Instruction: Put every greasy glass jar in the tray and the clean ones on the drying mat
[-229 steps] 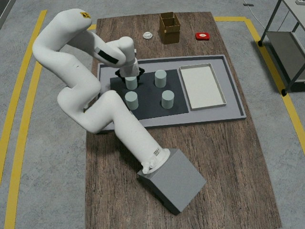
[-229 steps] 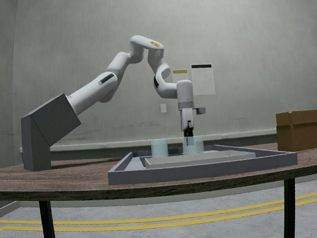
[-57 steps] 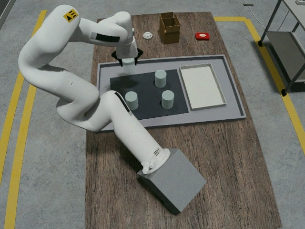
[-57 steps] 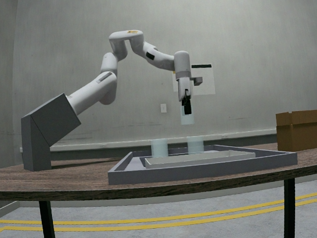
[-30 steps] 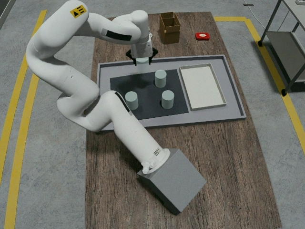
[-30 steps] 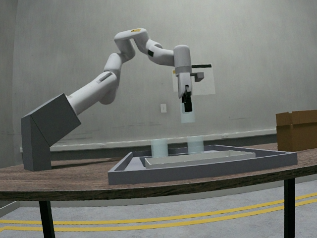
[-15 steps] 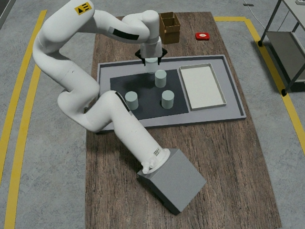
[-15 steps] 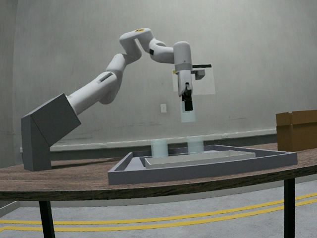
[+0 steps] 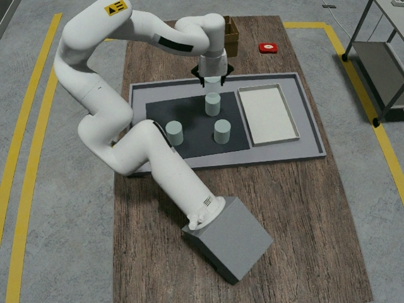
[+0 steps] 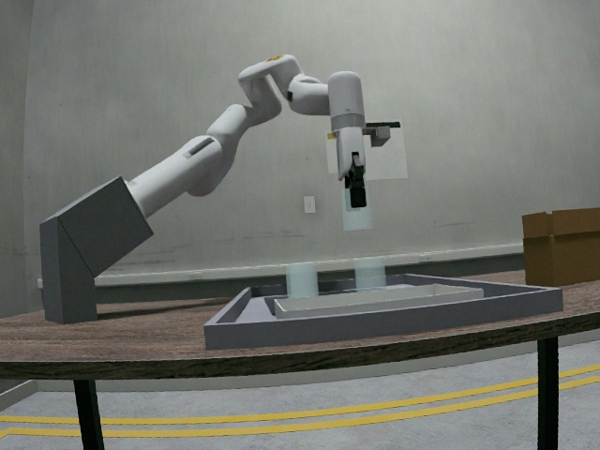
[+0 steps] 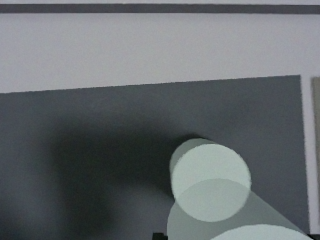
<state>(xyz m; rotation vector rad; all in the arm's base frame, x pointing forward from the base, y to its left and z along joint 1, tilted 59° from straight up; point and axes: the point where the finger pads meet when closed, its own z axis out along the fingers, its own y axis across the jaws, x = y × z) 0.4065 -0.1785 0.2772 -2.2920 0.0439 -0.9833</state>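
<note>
Now: hand 4 cm short of the white tray, 24 cm to the left of it and 20 cm above it. The rest, counted from my hand: cardboard box: 44 cm ahead, 2 cm to the left, 15 cm below; then grey base: 2 cm behind, 4 cm to the right, 21 cm below; then dark drying mat: 7 cm behind, 6 cm to the left, 21 cm below.
</note>
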